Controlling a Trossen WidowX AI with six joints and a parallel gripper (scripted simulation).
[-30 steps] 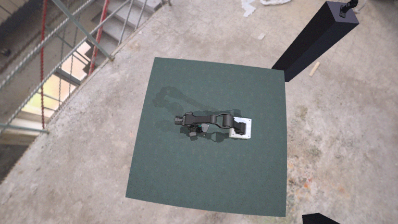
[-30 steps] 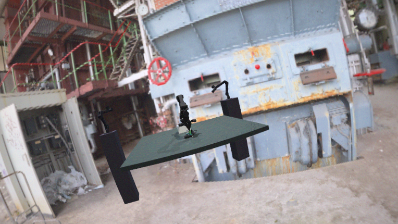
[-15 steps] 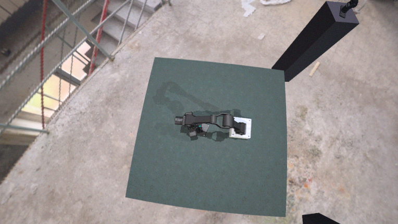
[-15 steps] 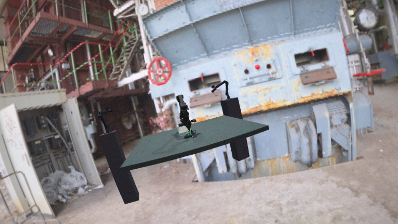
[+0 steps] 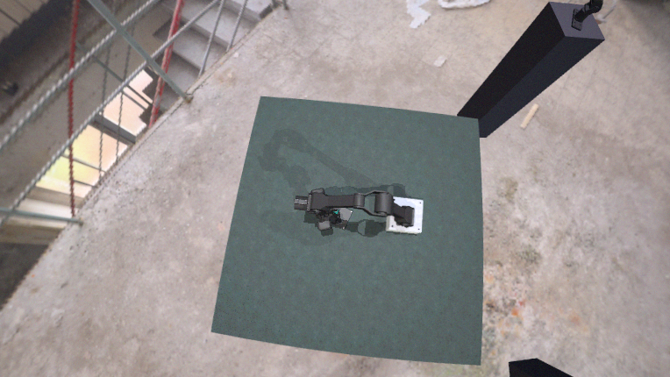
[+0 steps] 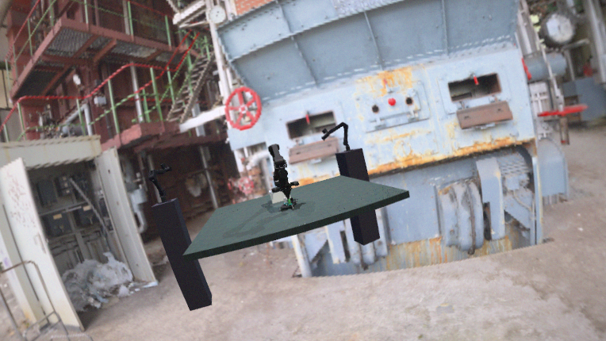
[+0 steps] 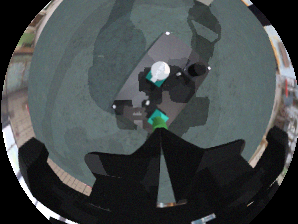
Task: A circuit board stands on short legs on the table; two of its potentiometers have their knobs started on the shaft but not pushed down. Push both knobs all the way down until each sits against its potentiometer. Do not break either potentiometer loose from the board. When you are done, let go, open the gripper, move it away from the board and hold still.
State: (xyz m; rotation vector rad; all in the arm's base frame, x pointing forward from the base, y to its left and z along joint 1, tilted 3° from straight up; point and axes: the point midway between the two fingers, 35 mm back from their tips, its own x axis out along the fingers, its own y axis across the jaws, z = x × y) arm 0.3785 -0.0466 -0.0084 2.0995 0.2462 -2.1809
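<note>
The green knob is 1 cm below my gripper tip. Also, from my gripper tip: white knob 6 cm behind, 1 cm to the right, 1 cm below.
</note>
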